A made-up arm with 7 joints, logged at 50 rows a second.
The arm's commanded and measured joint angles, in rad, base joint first. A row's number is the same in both.
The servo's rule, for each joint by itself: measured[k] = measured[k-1] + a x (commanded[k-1-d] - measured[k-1]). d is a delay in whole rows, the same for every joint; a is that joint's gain. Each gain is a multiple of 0.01, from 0.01 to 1. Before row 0 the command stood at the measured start. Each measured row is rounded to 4 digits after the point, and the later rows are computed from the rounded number. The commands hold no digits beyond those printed.
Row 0, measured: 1.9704 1.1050 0.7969 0.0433 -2.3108 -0.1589 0.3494
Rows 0 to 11, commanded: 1.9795 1.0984 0.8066 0.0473 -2.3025 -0.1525 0.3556; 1.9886 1.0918 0.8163 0.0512 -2.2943 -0.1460 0.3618; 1.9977 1.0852 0.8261 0.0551 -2.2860 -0.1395 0.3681; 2.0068 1.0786 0.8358 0.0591 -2.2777 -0.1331 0.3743; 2.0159 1.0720 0.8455 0.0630 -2.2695 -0.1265 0.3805; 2.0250 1.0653 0.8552 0.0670 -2.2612 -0.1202 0.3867; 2.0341 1.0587 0.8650 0.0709 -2.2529 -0.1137 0.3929; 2.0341 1.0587 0.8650 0.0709 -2.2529 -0.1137 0.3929; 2.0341 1.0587 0.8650 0.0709 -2.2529 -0.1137 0.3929; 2.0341 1.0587 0.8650 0.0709 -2.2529 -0.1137 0.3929; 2.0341 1.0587 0.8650 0.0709 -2.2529 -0.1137 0.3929; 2.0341 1.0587 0.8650 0.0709 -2.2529 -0.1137 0.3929
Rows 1 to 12, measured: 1.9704 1.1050 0.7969 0.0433 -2.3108 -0.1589 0.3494; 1.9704 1.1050 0.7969 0.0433 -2.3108 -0.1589 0.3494; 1.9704 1.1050 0.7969 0.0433 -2.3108 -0.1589 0.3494; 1.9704 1.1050 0.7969 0.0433 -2.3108 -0.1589 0.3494; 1.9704 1.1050 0.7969 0.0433 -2.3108 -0.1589 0.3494; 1.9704 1.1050 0.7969 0.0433 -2.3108 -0.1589 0.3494; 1.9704 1.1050 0.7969 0.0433 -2.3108 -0.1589 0.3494; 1.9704 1.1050 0.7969 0.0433 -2.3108 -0.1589 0.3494; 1.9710 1.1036 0.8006 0.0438 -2.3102 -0.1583 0.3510; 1.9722 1.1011 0.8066 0.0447 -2.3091 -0.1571 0.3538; 1.9740 1.0978 0.8140 0.0459 -2.3075 -0.1553 0.3575; 1.9763 1.0938 0.8223 0.0475 -2.3054 -0.1531 0.3619
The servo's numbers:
d 8
a 0.07 0.21 0.38 0.12 0.07 0.10 0.26

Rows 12 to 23, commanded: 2.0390 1.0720 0.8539 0.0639 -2.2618 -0.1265 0.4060; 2.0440 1.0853 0.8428 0.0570 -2.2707 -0.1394 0.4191; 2.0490 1.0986 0.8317 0.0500 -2.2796 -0.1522 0.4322; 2.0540 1.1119 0.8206 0.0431 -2.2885 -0.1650 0.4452; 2.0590 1.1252 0.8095 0.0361 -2.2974 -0.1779 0.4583; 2.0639 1.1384 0.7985 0.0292 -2.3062 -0.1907 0.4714; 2.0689 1.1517 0.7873 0.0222 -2.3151 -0.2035 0.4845; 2.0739 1.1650 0.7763 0.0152 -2.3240 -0.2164 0.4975; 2.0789 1.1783 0.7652 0.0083 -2.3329 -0.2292 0.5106; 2.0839 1.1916 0.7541 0.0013 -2.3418 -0.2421 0.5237; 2.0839 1.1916 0.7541 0.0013 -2.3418 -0.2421 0.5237; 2.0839 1.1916 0.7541 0.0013 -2.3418 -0.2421 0.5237
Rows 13 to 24, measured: 1.9791 1.0892 0.8311 0.0494 -2.3029 -0.1504 0.3667; 1.9823 1.0842 0.8403 0.0515 -2.3000 -0.1474 0.3719; 1.9859 1.0788 0.8497 0.0538 -2.2967 -0.1440 0.3774; 1.9893 1.0746 0.8555 0.0559 -2.2936 -0.1410 0.3814; 1.9924 1.0713 0.8591 0.0577 -2.2908 -0.1383 0.3844; 1.9953 1.0687 0.8613 0.0593 -2.2881 -0.1358 0.3866; 1.9980 1.0666 0.8627 0.0607 -2.2856 -0.1336 0.3882; 2.0005 1.0649 0.8636 0.0619 -2.2833 -0.1316 0.3894; 2.0032 1.0664 0.8599 0.0621 -2.2818 -0.1311 0.3937; 2.0061 1.0704 0.8534 0.0615 -2.2810 -0.1319 0.4003; 2.0091 1.0763 0.8452 0.0601 -2.2809 -0.1339 0.4086; 2.0122 1.0838 0.8359 0.0581 -2.2814 -0.1370 0.4181
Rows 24 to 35, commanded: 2.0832 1.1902 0.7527 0.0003 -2.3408 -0.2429 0.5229; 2.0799 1.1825 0.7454 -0.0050 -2.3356 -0.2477 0.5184; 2.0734 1.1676 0.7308 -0.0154 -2.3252 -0.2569 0.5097; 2.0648 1.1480 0.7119 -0.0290 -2.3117 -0.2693 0.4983; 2.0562 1.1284 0.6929 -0.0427 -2.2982 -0.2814 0.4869; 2.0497 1.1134 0.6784 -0.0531 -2.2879 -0.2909 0.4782; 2.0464 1.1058 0.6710 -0.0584 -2.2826 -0.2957 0.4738; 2.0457 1.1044 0.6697 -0.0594 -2.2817 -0.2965 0.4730; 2.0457 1.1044 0.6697 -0.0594 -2.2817 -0.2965 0.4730; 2.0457 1.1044 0.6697 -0.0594 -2.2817 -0.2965 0.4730; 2.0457 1.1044 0.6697 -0.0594 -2.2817 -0.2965 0.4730; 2.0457 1.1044 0.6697 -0.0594 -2.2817 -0.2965 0.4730
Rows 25 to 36, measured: 2.0155 1.0925 0.8259 0.0555 -2.2825 -0.1411 0.4286; 2.0189 1.1021 0.8155 0.0523 -2.2842 -0.1461 0.4397; 2.0224 1.1125 0.8048 0.0487 -2.2864 -0.1518 0.4513; 2.0260 1.1235 0.7940 0.0447 -2.2890 -0.1583 0.4633; 2.0297 1.1350 0.7831 0.0403 -2.2921 -0.1654 0.4756; 2.0335 1.1469 0.7721 0.0356 -2.2956 -0.1731 0.4881; 2.0370 1.1563 0.7653 0.0315 -2.2988 -0.1800 0.4974; 2.0403 1.1637 0.7610 0.0279 -2.3018 -0.1862 0.5042; 2.0433 1.1693 0.7578 0.0246 -2.3045 -0.1919 0.5091; 2.0459 1.1721 0.7531 0.0210 -2.3067 -0.1975 0.5115; 2.0478 1.1712 0.7446 0.0166 -2.3080 -0.2034 0.5110; 2.0490 1.1663 0.7322 0.0111 -2.3083 -0.2100 0.5077
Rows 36 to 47, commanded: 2.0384 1.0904 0.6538 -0.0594 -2.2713 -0.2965 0.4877; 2.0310 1.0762 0.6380 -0.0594 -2.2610 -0.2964 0.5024; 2.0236 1.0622 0.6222 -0.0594 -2.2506 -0.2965 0.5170; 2.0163 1.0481 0.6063 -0.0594 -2.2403 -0.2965 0.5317; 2.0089 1.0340 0.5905 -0.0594 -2.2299 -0.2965 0.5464; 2.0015 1.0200 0.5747 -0.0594 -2.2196 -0.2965 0.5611; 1.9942 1.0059 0.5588 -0.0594 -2.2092 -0.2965 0.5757; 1.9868 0.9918 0.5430 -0.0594 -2.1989 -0.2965 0.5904; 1.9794 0.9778 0.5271 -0.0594 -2.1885 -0.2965 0.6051; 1.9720 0.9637 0.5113 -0.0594 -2.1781 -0.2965 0.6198; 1.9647 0.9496 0.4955 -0.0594 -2.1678 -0.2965 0.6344; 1.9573 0.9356 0.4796 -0.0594 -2.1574 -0.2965 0.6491
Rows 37 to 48, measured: 2.0495 1.1583 0.7173 0.0046 -2.3076 -0.2171 0.5023; 2.0495 1.1489 0.7025 -0.0023 -2.3062 -0.2245 0.4960; 2.0493 1.1398 0.6905 -0.0090 -2.3045 -0.2316 0.4902; 2.0490 1.1324 0.6826 -0.0150 -2.3029 -0.2381 0.4857; 2.0488 1.1265 0.6777 -0.0203 -2.3014 -0.2439 0.4824; 2.0486 1.1219 0.6747 -0.0250 -2.3000 -0.2492 0.4800; 2.0484 1.1182 0.6728 -0.0291 -2.2987 -0.2539 0.4782; 2.0482 1.1153 0.6716 -0.0327 -2.2975 -0.2582 0.4768; 2.0475 1.1101 0.6648 -0.0359 -2.2957 -0.2620 0.4796; 2.0463 1.1030 0.6546 -0.0387 -2.2933 -0.2654 0.4855; 2.0447 1.0944 0.6423 -0.0412 -2.2903 -0.2685 0.4937; 2.0427 1.0847 0.6286 -0.0434 -2.2868 -0.2713 0.5036
